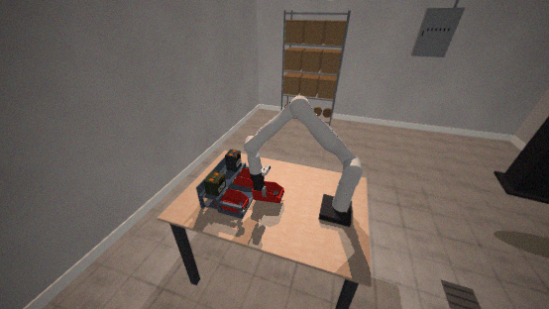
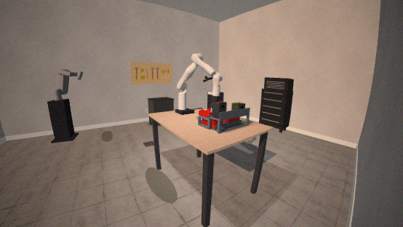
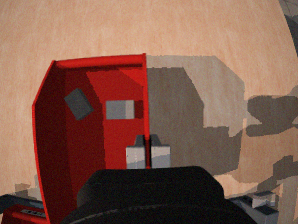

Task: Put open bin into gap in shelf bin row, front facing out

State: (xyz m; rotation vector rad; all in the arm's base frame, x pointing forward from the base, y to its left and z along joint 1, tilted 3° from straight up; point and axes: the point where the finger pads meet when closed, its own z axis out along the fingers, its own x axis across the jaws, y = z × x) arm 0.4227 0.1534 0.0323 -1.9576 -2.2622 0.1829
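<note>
My hand is 23 cm short of the blue-grey shelf, 1 cm to the left of it and 9 cm above it.
</note>
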